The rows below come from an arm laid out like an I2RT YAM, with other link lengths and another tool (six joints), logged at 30 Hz.
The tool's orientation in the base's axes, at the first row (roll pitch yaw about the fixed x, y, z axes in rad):
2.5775 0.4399 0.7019
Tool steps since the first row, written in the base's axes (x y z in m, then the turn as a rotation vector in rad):
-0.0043 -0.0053 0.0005 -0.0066 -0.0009 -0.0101
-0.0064 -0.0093 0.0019 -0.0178 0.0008 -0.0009
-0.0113 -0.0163 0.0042 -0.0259 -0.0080 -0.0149
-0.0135 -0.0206 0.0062 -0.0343 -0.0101 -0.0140
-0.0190 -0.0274 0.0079 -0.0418 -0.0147 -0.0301
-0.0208 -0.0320 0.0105 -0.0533 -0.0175 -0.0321
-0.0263 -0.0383 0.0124 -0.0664 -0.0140 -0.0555
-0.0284 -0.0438 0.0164 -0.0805 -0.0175 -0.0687
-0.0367 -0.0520 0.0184 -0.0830 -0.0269 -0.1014
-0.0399 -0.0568 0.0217 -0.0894 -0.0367 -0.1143
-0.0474 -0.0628 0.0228 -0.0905 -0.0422 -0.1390
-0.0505 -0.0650 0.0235 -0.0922 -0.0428 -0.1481
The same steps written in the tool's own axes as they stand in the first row. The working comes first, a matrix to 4 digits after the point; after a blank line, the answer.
The tool's axes in the first row as the columns of a matrix, in the base's axes (used below as rounded here):
0.6909 0.7195 0.0704
0.5842 -0.4983 -0.6406
-0.4258 0.4837 -0.7646

-0.0063 -0.0002 0.0027 -0.0008 -0.0092 0.0078
-0.0107 0.0009 0.0041 -0.0114 -0.0136 -0.0011
-0.0191 0.0020 0.0064 -0.0162 -0.0219 0.0147
-0.0240 0.0036 0.0075 -0.0236 -0.0264 0.0148
-0.0325 0.0038 0.0102 -0.0247 -0.0373 0.0295
-0.0375 0.0061 0.0110 -0.0334 -0.0452 0.0320
-0.0458 0.0062 0.0132 -0.0304 -0.0676 0.0467
-0.0522 0.0093 0.0135 -0.0366 -0.0824 0.0581
-0.0636 0.0084 0.0167 -0.0299 -0.0954 0.0889
-0.0700 0.0101 0.0170 -0.0345 -0.1013 0.1046
-0.0791 0.0082 0.0195 -0.0280 -0.1113 0.1269
-0.0829 0.0074 0.0201 -0.0256 -0.1166 0.1342

